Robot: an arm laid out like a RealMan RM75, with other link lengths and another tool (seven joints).
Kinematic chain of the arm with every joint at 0, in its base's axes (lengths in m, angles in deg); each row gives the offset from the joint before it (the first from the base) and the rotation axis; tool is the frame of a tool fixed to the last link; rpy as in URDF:
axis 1: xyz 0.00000 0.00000 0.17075 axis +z
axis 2: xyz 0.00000 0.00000 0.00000 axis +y
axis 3: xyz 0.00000 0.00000 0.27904 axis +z
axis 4: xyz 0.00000 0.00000 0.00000 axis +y
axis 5: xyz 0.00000 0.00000 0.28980 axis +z
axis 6: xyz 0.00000 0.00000 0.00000 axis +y
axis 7: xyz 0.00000 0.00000 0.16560 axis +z
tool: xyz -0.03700 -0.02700 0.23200 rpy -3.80 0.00 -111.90
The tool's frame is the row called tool.
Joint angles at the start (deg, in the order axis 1, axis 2, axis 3, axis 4, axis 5, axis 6, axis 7): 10.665 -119.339 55.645 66.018 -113.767 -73.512 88.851
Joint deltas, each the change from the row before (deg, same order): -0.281 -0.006 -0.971 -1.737 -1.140 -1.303 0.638; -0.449 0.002 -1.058 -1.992 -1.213 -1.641 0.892; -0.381 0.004 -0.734 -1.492 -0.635 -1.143 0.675; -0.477 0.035 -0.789 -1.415 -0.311 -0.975 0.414; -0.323 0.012 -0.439 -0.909 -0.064 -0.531 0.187; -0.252 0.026 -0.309 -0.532 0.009 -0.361 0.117; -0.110 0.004 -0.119 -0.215 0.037 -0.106 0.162; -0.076 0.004 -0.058 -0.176 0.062 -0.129 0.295
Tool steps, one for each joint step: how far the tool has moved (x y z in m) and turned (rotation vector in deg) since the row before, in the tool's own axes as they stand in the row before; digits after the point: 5 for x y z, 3 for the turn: 0.00042 0.00336 -0.00413 -1.144 -0.458 -0.911; -0.00141 0.00340 -0.00353 -1.201 -0.796 -0.801; -0.00050 0.00104 -0.00233 -0.686 -0.503 -0.498; 0.00043 0.00055 -0.00187 -0.508 -0.332 -0.536; 0.00071 -0.00084 -0.00095 -0.196 -0.134 -0.415; 0.00003 -0.00029 -0.00022 -0.087 -0.146 -0.185; 0.00031 -0.00022 -0.00002 -0.016 -0.031 0.042; 0.00006 -0.00070 -0.00003 0.061 -0.071 0.186
